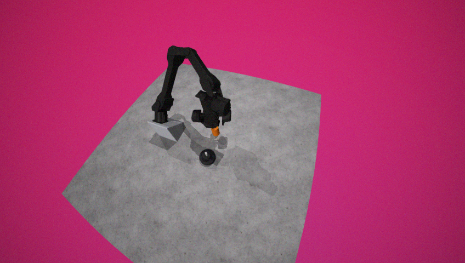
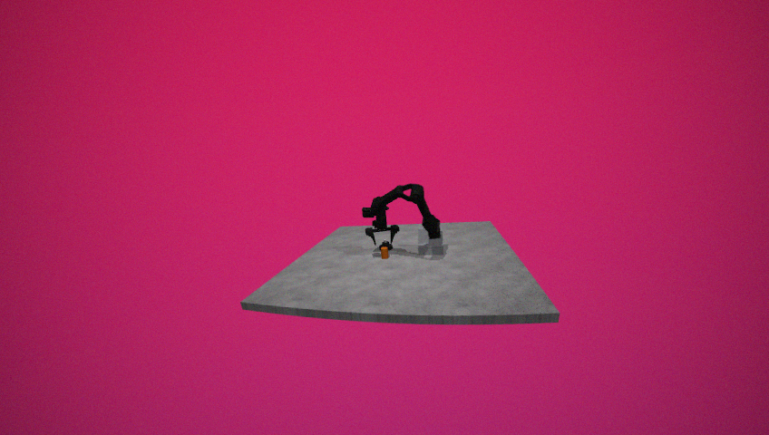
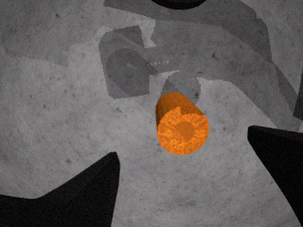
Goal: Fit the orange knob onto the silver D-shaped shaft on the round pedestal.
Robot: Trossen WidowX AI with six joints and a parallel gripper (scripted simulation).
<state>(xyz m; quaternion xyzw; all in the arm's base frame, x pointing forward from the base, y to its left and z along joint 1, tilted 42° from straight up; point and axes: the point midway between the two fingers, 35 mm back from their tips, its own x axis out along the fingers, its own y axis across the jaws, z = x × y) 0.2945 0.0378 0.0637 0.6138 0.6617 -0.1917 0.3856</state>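
Right now the orange knob is 40 mm below my gripper tip. The rest, counted from my gripper tip: round dark pedestal: 10 mm ahead, 150 mm to the right, 50 mm below.
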